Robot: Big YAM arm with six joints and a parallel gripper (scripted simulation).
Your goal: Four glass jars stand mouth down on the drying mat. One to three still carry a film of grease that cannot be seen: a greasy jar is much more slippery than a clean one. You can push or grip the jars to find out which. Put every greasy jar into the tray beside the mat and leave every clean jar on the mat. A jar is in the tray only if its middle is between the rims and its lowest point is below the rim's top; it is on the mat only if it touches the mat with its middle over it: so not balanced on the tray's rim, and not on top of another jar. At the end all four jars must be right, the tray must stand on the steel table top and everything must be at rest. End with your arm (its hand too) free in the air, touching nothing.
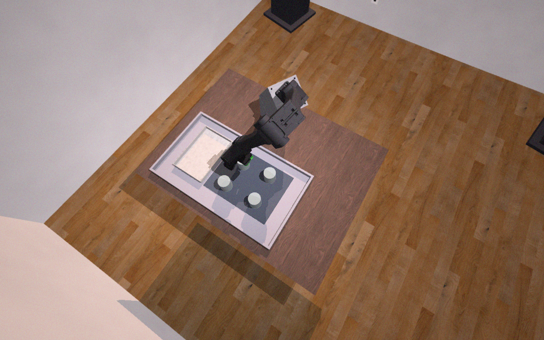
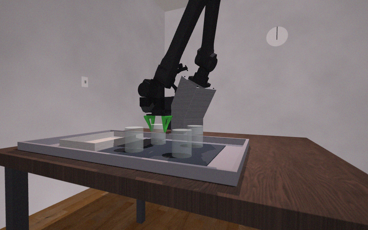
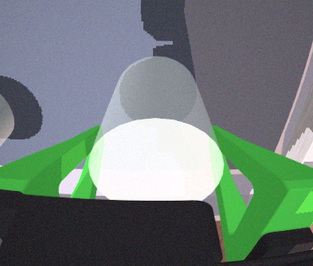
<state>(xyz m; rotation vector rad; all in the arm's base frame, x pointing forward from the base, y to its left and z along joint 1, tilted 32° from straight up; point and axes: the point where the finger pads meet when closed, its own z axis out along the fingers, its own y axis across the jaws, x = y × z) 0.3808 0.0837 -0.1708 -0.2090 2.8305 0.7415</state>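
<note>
The cream tray lies 11 cm ahead of my hand, 22 cm to the right of it and 6 cm below it. The rest, counted from my hand: rimmed steel top (9 cm ahead, 1 cm to the right, 6 cm below); then dark drying mat (5 cm ahead, 9 cm to the left, 6 cm below).
</note>
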